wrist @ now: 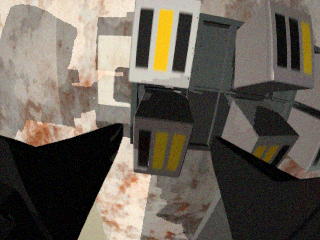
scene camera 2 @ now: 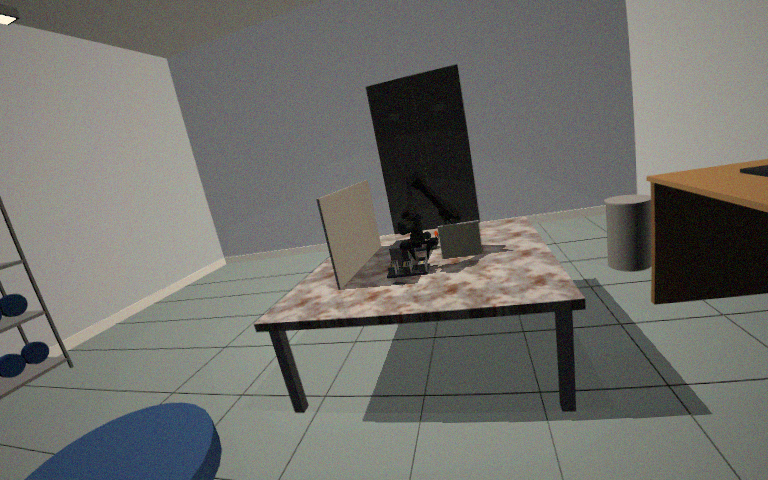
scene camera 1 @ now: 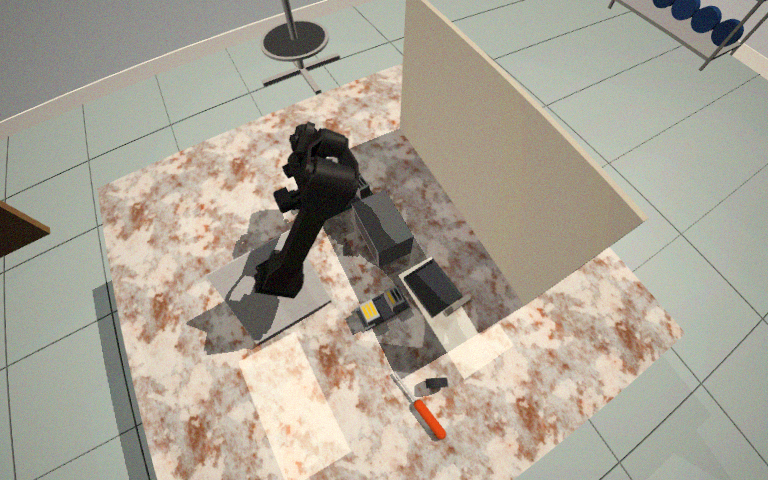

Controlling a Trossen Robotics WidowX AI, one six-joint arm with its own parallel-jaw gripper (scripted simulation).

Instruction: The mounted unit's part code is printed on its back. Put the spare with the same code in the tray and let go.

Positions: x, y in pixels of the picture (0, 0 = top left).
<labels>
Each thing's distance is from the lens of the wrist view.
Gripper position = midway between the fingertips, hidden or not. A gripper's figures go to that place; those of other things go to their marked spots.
my gripper (wrist: 168, 136): 10 cm
spare (wrist: 162, 127): 8 cm
</labels>
